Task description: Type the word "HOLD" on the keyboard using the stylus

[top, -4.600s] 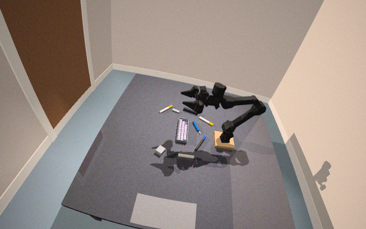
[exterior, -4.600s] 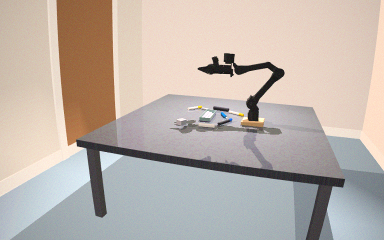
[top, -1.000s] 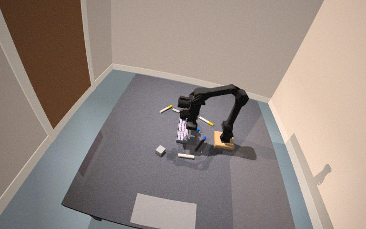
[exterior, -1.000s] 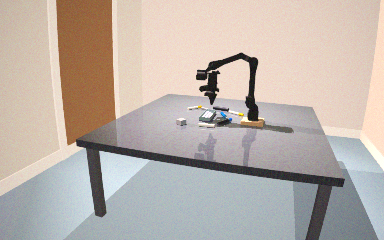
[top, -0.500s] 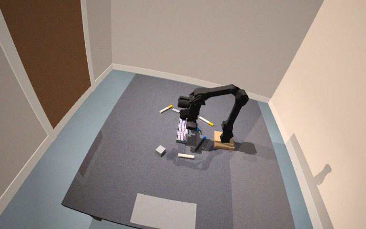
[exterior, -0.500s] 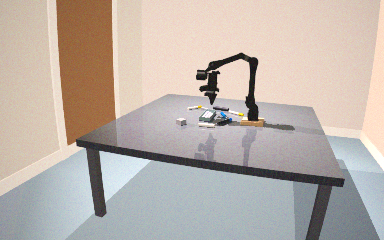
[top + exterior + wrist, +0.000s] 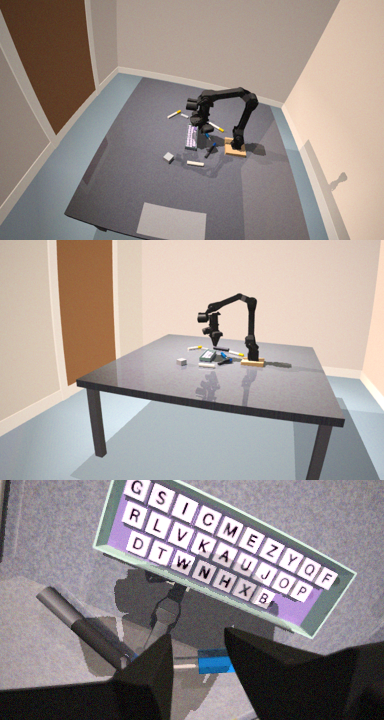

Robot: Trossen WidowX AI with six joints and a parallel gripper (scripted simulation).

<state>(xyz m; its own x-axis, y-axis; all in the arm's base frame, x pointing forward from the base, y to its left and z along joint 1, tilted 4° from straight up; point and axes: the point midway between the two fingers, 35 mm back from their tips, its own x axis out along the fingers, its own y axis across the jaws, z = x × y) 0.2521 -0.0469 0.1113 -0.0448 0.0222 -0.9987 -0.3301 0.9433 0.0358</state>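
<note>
Right now my gripper tip is 80 mm above the blue stylus, 70 mm past it and 40 mm to the left of it. Also, from my gripper tip: thin grey tip (80 mm below, 80 mm behind, 10 mm to the right); blue-capped dark pen (90 mm behind, 80 mm below, 60 mm to the left); white stick (190 mm to the left, 70 mm below, 30 mm ahead).
</note>
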